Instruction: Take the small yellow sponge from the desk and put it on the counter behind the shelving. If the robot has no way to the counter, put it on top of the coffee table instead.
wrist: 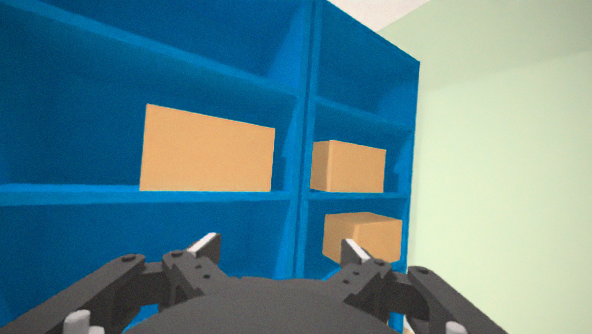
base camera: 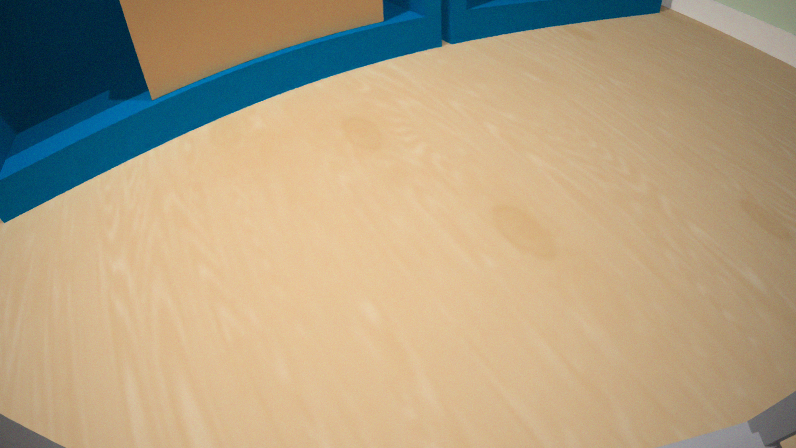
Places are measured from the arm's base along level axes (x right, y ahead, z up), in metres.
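Pixels of known places: gripper, fingertip midpoint: (wrist: 281, 249).
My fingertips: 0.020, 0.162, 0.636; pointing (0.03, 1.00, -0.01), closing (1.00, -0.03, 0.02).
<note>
Behind a point stands the place of what it marks, as x, y, z.
The blue shelving (base camera: 289, 77) {-0.177, 0.799, -0.370} (wrist: 300, 150) {0.096, 0.951, 0.784} stands in front of me, its units side by side. In the wrist view its right end comes close to the green wall. My gripper (wrist: 281, 249) {0.020, 0.162, 0.636} is open, with nothing between its fingers, and points toward the shelving. The yellow sponge, the desk, the counter and the coffee table do not show in either view.
Cardboard boxes stand in the shelving: a wide one (wrist: 207, 150) {-0.250, 0.782, 0.740} at the left, and two smaller ones (wrist: 357, 167) {0.442, 1.168, 0.736} (wrist: 380, 235) {0.663, 1.292, 0.329} at the right. A box (base camera: 261, 38) {-0.216, 0.801, -0.285} sits in the bottom compartment. A green wall (wrist: 505, 175) {1.258, 1.112, 0.752} rises at the right above a white baseboard (base camera: 735, 33) {1.157, 1.267, -0.381}. The floor (base camera: 389, 250) {-0.010, 0.422, -0.396} is pale wood.
</note>
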